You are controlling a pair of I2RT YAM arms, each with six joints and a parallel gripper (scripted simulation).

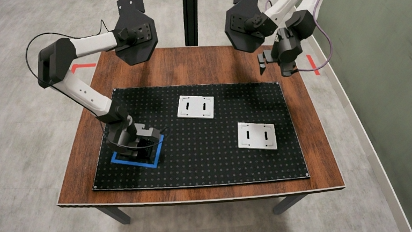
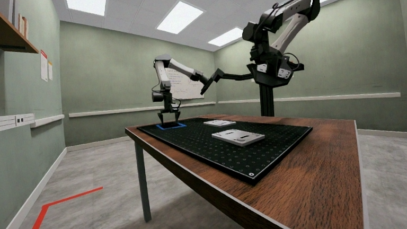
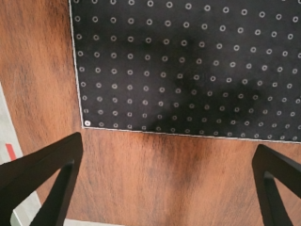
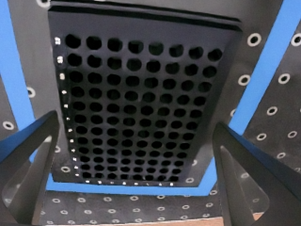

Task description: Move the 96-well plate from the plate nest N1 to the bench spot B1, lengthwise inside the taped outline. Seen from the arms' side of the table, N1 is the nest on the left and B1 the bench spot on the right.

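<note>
My right hand is 10 mm above the black 96-well plate.
</note>
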